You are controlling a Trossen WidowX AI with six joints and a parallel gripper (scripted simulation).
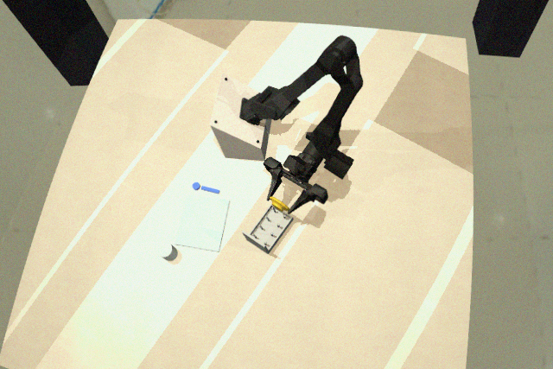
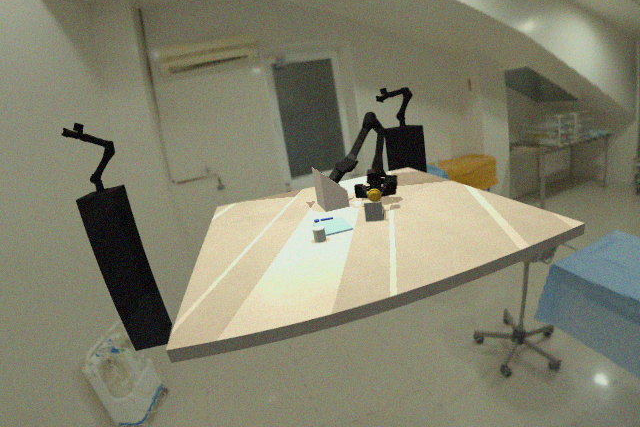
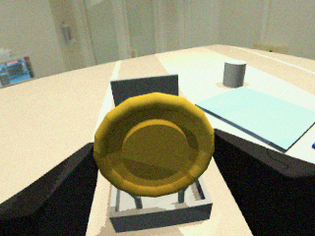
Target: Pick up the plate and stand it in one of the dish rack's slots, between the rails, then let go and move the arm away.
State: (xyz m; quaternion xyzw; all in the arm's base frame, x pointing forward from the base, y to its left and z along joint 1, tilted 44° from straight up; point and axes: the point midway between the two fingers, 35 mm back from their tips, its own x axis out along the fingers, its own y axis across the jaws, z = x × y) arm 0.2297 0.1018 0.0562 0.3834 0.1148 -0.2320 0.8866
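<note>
My gripper tip is now 4 cm short of the dish rack, 2 cm to the left of it and 5 cm above it. From my gripper tip the other things lie so: blue spoon 7 cm behind, 23 cm to the right, 7 cm below; then plate 1 cm behind; then light blue mat 3 cm ahead, 22 cm to the right, 7 cm below.
</note>
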